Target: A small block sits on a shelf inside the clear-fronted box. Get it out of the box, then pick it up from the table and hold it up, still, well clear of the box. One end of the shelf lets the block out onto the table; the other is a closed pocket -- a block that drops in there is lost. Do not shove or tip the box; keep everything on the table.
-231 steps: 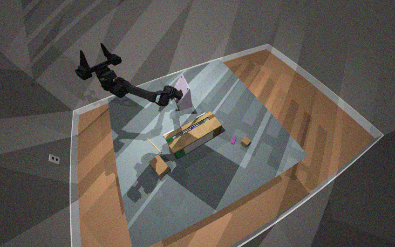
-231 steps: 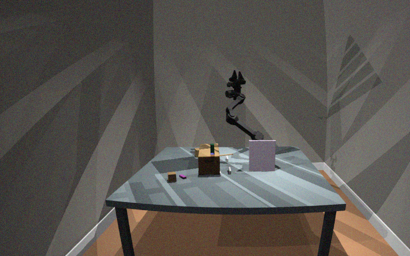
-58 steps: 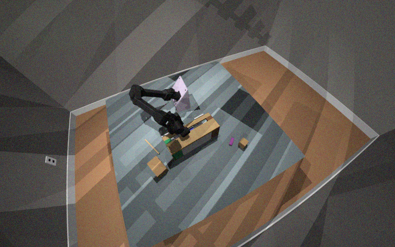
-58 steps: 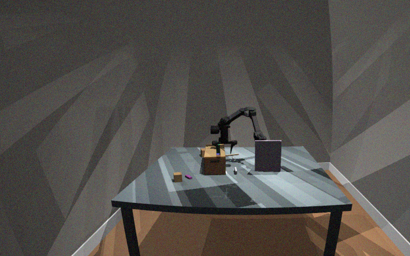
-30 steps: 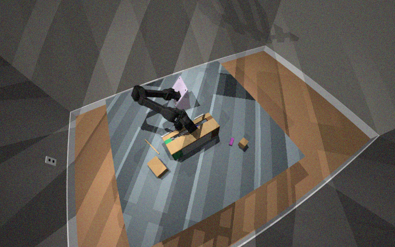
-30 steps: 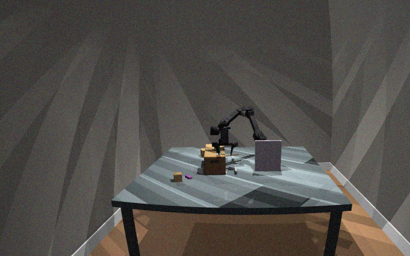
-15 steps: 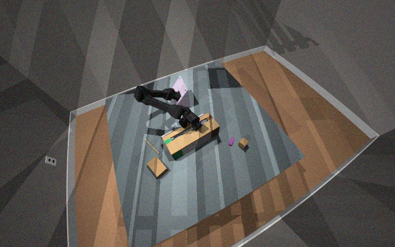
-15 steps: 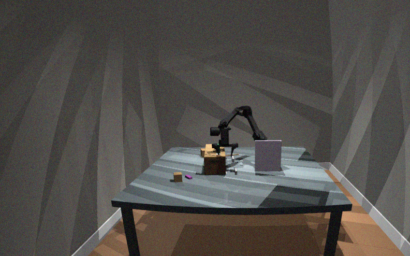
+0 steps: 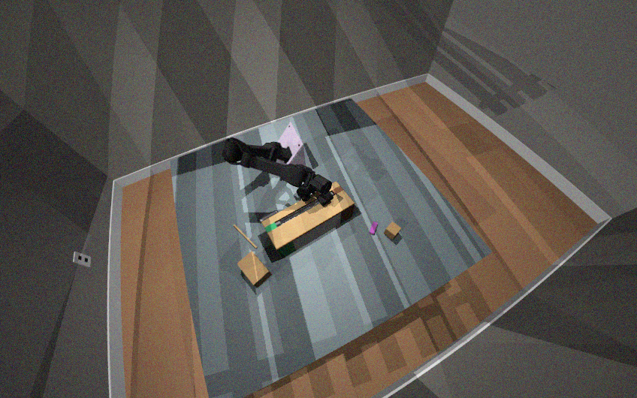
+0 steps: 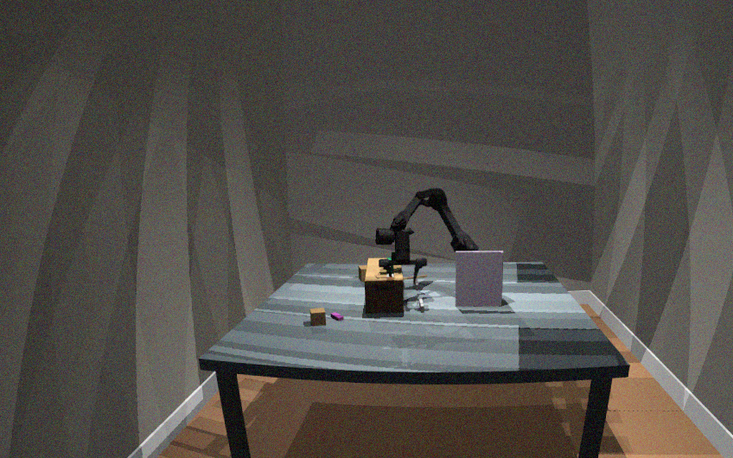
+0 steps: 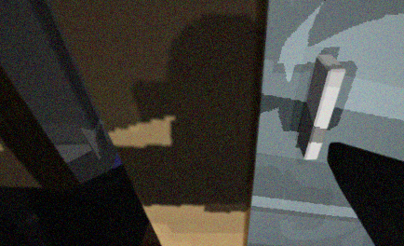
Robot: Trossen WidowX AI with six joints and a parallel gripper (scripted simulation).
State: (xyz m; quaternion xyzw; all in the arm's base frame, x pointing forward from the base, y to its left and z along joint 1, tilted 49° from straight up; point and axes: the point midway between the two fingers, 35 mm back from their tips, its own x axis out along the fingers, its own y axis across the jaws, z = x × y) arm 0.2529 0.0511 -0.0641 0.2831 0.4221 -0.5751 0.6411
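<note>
Now: gripper tip 5 cm short of the blue block and 3 cm to the right of it. Also, from my gripper tip: box 6 cm ahead, 10 cm to the right, 3 cm below; magenta piece 22 cm ahead, 17 cm to the left, 8 cm below; small tan cube 27 cm ahead, 24 cm to the left, 6 cm below.
</note>
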